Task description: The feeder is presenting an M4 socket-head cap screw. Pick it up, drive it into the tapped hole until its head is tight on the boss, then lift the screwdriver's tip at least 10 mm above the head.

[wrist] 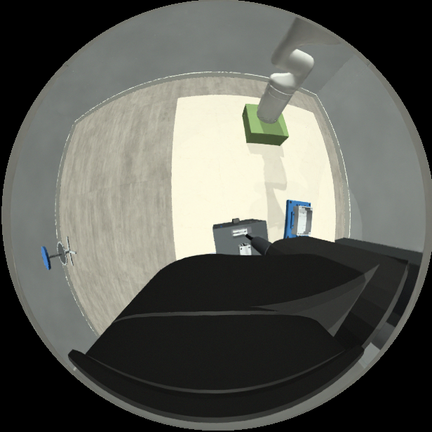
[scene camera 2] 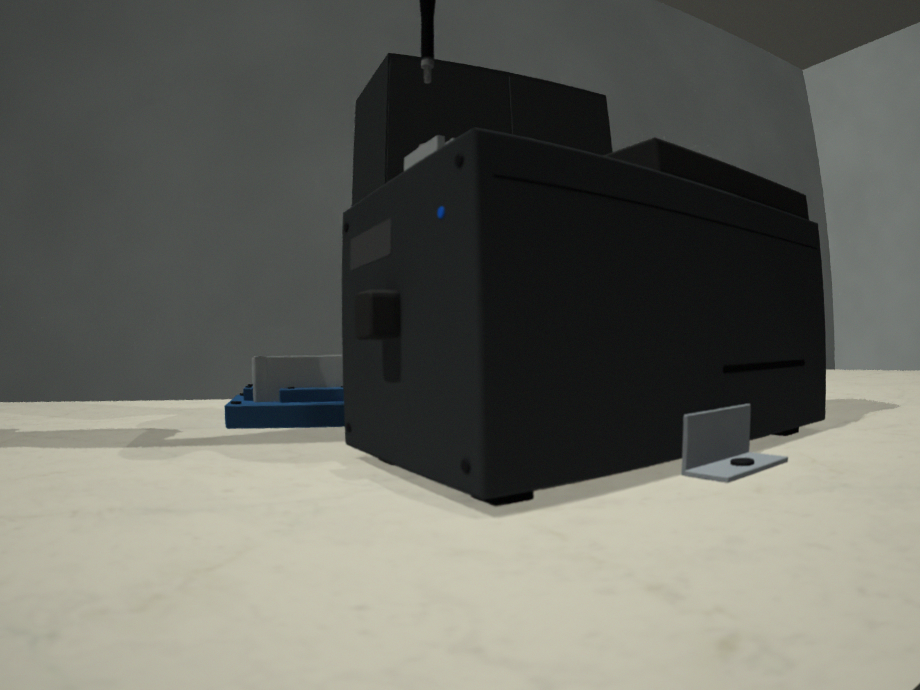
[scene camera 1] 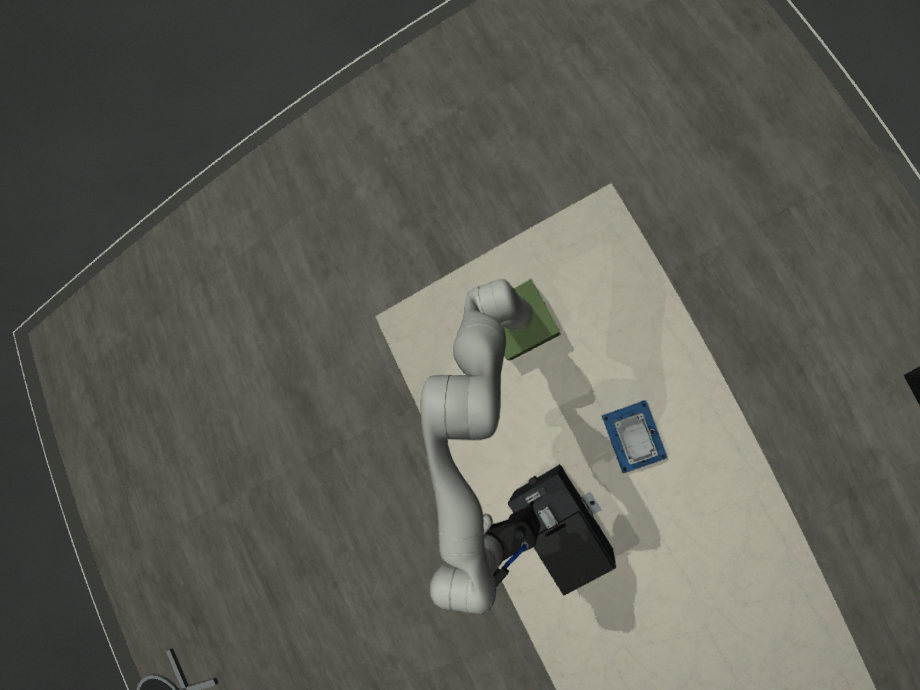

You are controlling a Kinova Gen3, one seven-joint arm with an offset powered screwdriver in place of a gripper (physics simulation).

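Observation:
My screwdriver tip carries the cap screw, which hangs upright, head up and shank down. It is above the pale nest on top of the black feeder, with a gap between them in scene camera 2. The tip is hidden in scene camera 1. The light grey housing sits in a blue fixture beside the feeder. I cannot make out which boss has the tapped hole.
A green block stands at the arm's base, farther along the pale table. A small grey angle bracket is beside the feeder. A taller black box rises behind the nest.

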